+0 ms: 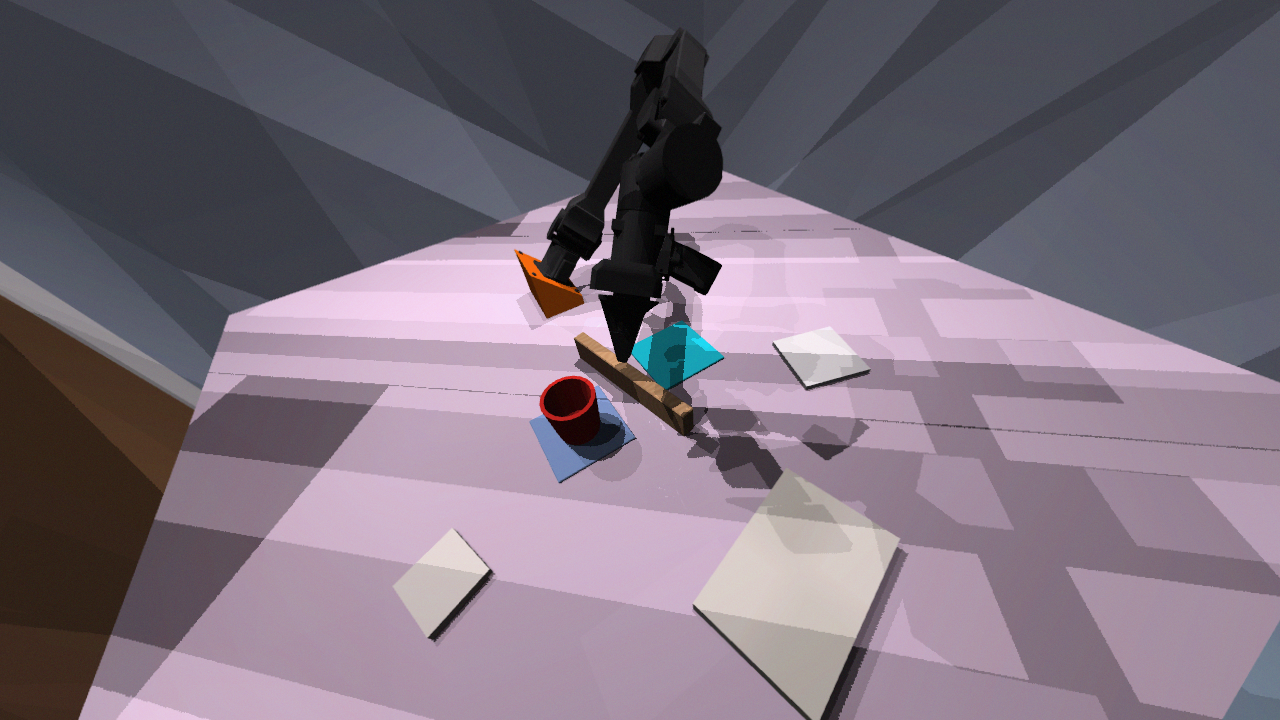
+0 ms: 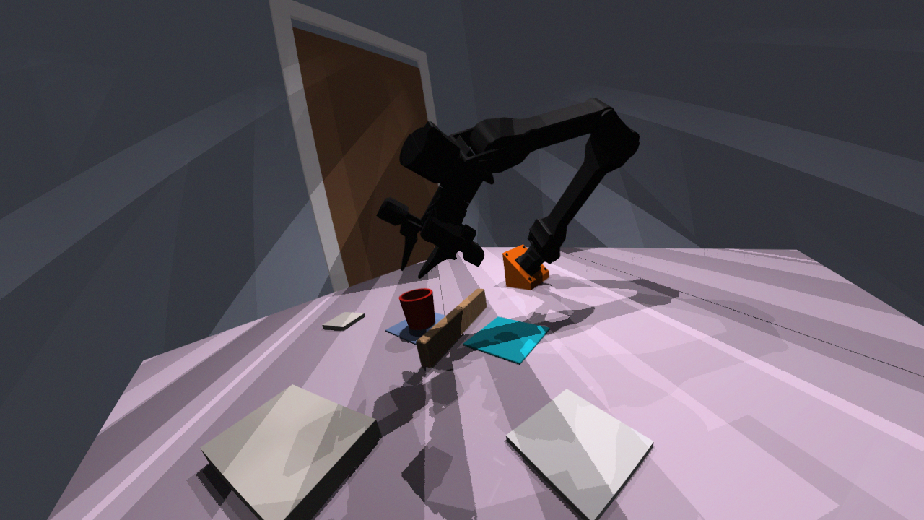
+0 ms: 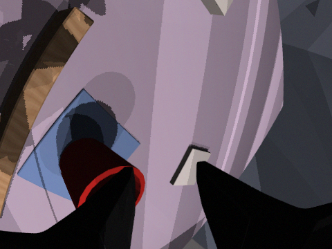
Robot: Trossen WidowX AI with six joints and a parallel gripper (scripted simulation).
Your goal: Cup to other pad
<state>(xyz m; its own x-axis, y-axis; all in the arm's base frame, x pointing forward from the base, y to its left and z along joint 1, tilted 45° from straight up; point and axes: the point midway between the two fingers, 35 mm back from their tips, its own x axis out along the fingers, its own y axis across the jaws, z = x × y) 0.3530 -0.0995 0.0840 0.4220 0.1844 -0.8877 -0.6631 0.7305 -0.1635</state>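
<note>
Right now my gripper tip is 5 cm past the dark red cup, 7 cm to the left of it and 10 cm above it. From my gripper tip the other things lie so: light blue pad: 5 cm behind, 7 cm to the right, 15 cm below; wooden bar: 7 cm behind, 3 cm to the left, 13 cm below; teal pad: 9 cm behind, 12 cm to the left, 15 cm below.
</note>
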